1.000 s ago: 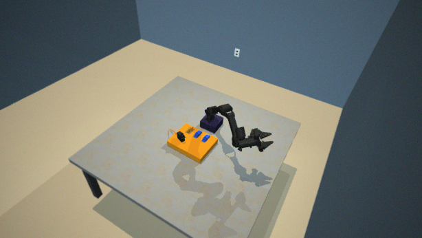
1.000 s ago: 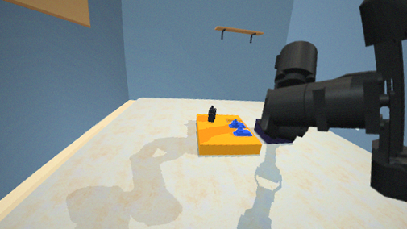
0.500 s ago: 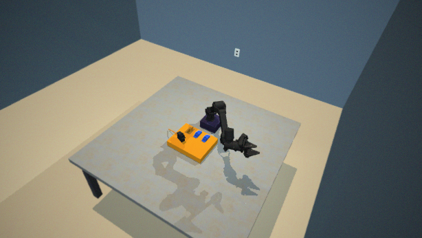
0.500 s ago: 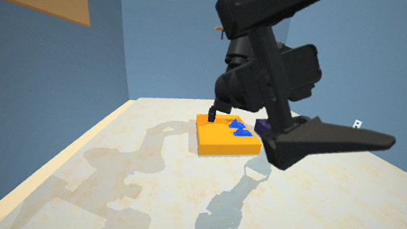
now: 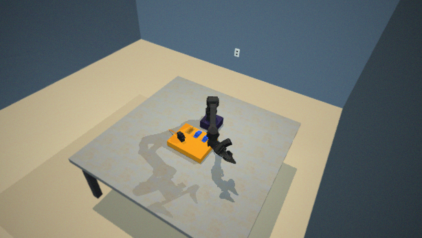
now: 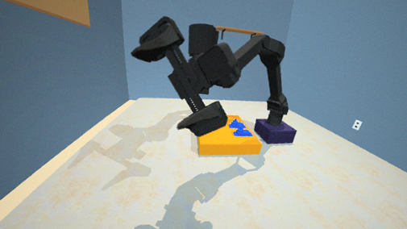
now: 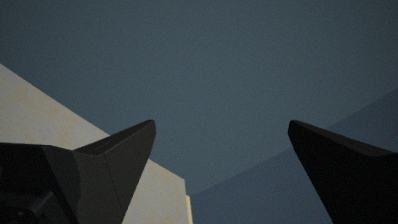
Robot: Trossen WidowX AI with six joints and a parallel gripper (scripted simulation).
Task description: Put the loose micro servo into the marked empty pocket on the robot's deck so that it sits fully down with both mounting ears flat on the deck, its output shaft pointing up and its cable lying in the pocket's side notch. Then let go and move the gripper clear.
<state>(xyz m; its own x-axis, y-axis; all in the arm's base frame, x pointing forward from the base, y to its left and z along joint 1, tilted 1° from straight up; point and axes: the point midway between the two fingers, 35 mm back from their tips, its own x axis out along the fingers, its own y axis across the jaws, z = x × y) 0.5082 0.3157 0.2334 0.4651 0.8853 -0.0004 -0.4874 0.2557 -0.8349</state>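
The deck is 22 cm behind my gripper tip, 39 cm to the right of it and 27 cm below it.
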